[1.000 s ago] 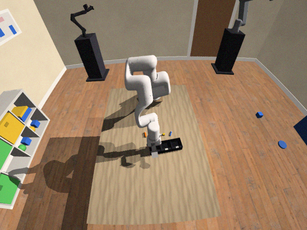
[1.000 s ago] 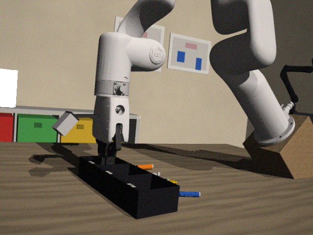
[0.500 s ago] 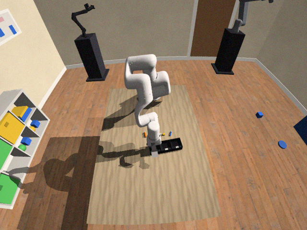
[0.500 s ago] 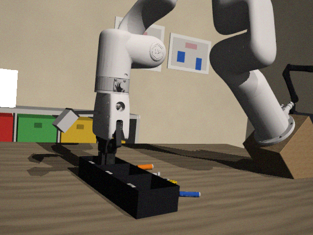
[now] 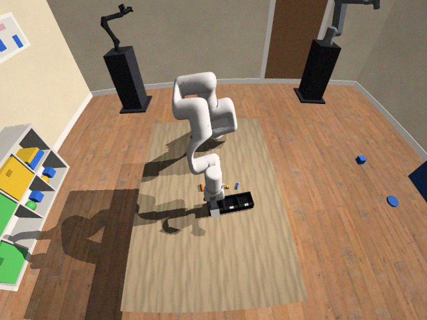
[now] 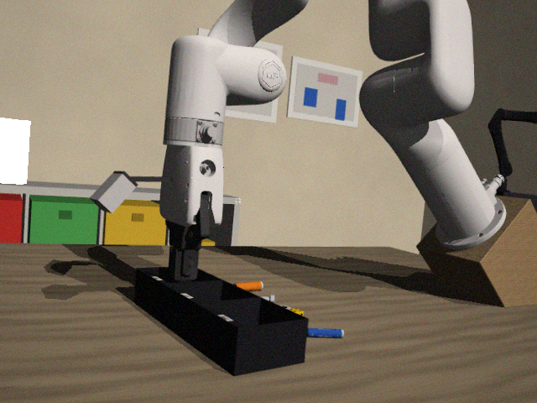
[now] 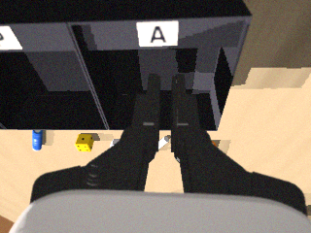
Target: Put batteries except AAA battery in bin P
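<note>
Right now my hand is 1 cm past the black three-compartment bin, 9 cm to the right of it and 4 cm above it. From my hand the other things lie so: orange battery: 13 cm behind, 8 cm to the right, 5 cm below; then white nut: 13 cm behind, 4 cm to the left, 6 cm below; then white bolt: 13 cm behind, 1 cm to the right, 5 cm below.
</note>
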